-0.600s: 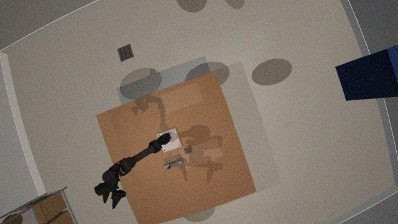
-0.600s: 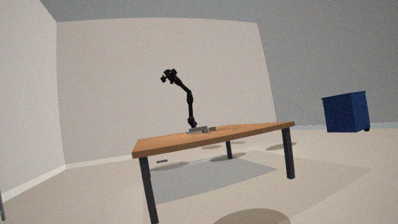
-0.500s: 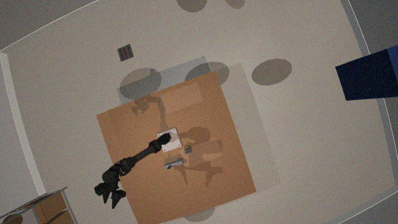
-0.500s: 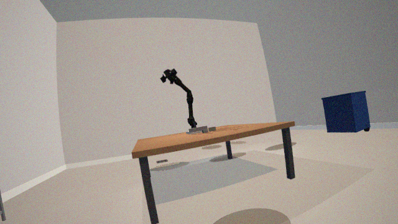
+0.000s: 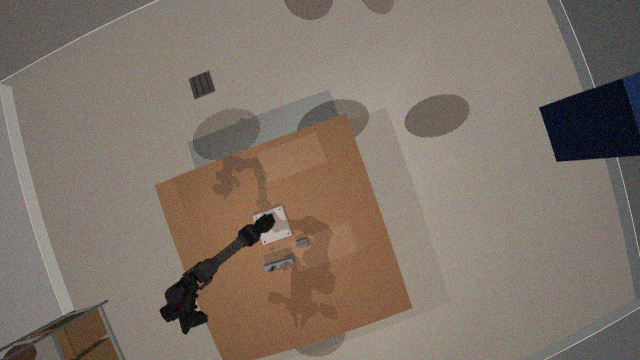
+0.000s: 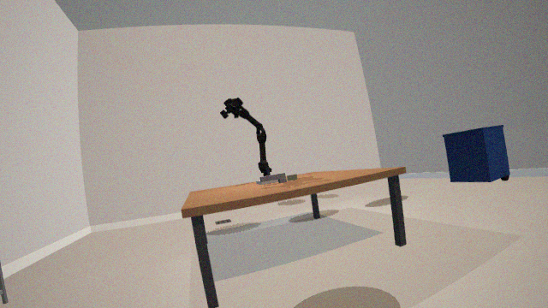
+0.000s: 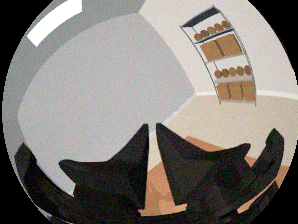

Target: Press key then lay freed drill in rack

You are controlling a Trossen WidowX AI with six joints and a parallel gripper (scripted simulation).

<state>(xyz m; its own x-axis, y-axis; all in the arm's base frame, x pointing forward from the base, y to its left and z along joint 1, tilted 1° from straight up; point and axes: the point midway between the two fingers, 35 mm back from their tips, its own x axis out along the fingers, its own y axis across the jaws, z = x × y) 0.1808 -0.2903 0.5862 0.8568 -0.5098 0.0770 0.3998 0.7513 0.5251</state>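
The drill is 570 mm below my gripper tip, 270 mm to the left of it and 60 mm ahead of it. The rest, counted from my gripper tip: long grey fixture 580 mm below, 250 mm to the left, 50 mm ahead; small grey block 600 mm below, 420 mm to the left.
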